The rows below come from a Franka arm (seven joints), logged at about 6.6 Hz.
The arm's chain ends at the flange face. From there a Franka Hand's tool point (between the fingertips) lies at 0.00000 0.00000 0.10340 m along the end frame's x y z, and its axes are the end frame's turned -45 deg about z.
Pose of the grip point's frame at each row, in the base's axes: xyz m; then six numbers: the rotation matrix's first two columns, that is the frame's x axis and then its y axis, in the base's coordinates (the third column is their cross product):
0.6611, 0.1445, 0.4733, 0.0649, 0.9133, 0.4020, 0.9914, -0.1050, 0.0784
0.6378, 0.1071, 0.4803, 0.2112, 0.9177, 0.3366, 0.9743, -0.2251, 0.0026
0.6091, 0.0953, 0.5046, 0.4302, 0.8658, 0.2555, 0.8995, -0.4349, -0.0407
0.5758, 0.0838, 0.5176, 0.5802, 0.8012, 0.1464, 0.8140, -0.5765, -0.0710
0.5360, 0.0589, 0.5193, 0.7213, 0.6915, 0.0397, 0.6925, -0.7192, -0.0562
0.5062, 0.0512, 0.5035, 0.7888, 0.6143, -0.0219, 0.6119, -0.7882, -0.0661
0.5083, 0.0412, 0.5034, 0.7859, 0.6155, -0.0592, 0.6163, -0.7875, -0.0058
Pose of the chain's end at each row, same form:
0.6493, 0.1038, 0.5676, 0.7469, 0.5716, 0.3397, 0.6551, -0.7200, -0.2288
0.6297, 0.0732, 0.5777, 0.8383, 0.4897, 0.2399, 0.5396, -0.8081, -0.2362
0.6013, 0.0697, 0.6045, 0.9402, 0.3047, 0.1519, 0.3318, -0.9197, -0.2094
0.5730, 0.0672, 0.6196, 0.9858, 0.1589, 0.0533, 0.1653, -0.9742, -0.1537
0.5371, 0.0519, 0.6225, 0.9997, -0.0196, -0.0117, -0.0204, -0.9975, -0.0678
0.5122, 0.0472, 0.6067, 0.9904, -0.1230, -0.0622, -0.1251, -0.9917, -0.0313
0.5135, 0.0445, 0.6066, 0.9915, -0.1216, -0.0460, -0.1199, -0.9921, 0.0378

